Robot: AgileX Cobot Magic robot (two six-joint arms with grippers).
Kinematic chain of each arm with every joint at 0, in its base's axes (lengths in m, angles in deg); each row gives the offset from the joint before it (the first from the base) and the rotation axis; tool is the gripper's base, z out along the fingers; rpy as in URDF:
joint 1: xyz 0 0 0.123 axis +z
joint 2: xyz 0 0 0 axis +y
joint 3: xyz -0.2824 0 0.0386 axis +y
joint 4: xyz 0.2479 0 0.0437 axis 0.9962 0 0.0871
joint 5: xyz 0 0 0 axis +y
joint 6: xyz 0.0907 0 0.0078 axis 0.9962 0 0.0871
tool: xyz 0 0 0 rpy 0 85 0
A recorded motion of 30 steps. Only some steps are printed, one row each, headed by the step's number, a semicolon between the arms.
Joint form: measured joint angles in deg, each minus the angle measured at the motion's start. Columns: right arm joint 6, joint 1, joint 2, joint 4, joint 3, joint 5; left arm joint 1, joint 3, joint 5, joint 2, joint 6, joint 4.
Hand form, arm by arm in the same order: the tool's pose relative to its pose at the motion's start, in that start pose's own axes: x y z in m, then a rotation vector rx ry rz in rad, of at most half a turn. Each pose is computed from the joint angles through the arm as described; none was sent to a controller.
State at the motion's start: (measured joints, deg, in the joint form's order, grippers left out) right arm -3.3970 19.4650 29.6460 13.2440 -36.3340 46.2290; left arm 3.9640 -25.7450 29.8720 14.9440 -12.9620 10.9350
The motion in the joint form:
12: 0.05 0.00 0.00 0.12 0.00 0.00; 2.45 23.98 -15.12 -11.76 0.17 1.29
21: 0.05 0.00 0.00 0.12 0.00 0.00; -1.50 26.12 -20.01 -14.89 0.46 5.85
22: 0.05 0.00 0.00 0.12 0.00 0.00; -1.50 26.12 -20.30 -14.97 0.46 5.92
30: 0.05 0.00 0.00 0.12 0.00 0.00; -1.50 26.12 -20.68 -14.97 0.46 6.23
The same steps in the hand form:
12: 0.0000 0.0001 0.0000 -0.0015 -0.0001 0.0023; 0.1012 0.0028 0.0218 0.0007 -0.0475 0.0309
21: 0.0000 0.0001 0.0000 -0.0015 -0.0001 0.0023; 0.1034 -0.0013 0.0203 0.0702 -0.1530 0.1238
22: 0.0000 0.0001 0.0000 -0.0015 -0.0001 0.0023; 0.1029 -0.0014 0.0201 0.0713 -0.1593 0.1248
30: 0.0000 0.0001 0.0000 -0.0015 -0.0001 0.0023; 0.1023 -0.0015 0.0200 0.0719 -0.1661 0.1299

